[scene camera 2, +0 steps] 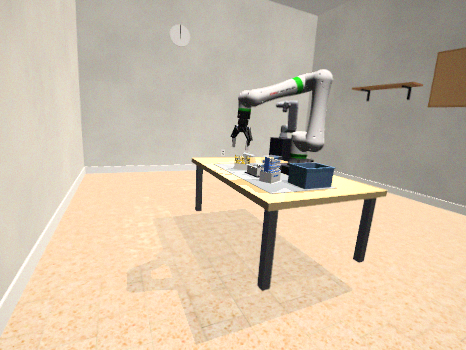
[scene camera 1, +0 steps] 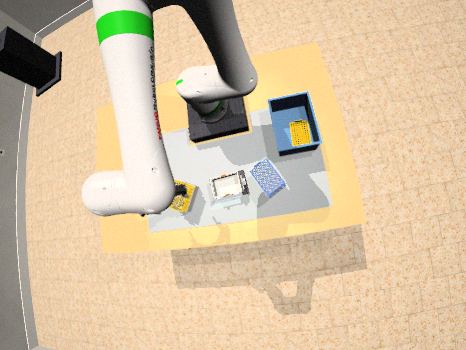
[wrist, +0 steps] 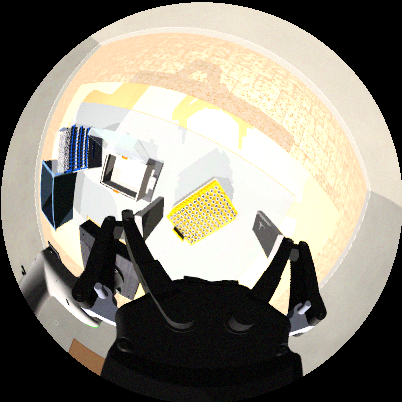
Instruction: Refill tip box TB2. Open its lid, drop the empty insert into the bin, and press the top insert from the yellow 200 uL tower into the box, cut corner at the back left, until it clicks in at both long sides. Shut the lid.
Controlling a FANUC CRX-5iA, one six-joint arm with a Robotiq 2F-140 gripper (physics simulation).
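Observation:
The yellow tower stands at the left of the mat, turned at an angle in the wrist view. My gripper is open and empty, above the tower with one finger towards each side; the arm partly hides it in scene camera 1. The tip box stands beside the tower with no insert inside, its pale inner floor showing. Its clear lid is open towards the table's front. A yellow insert lies in the blue bin.
A blue tower stands between the tip box and the bin. The arm's dark base block is behind the box. The grey mat lies on the wooden table.

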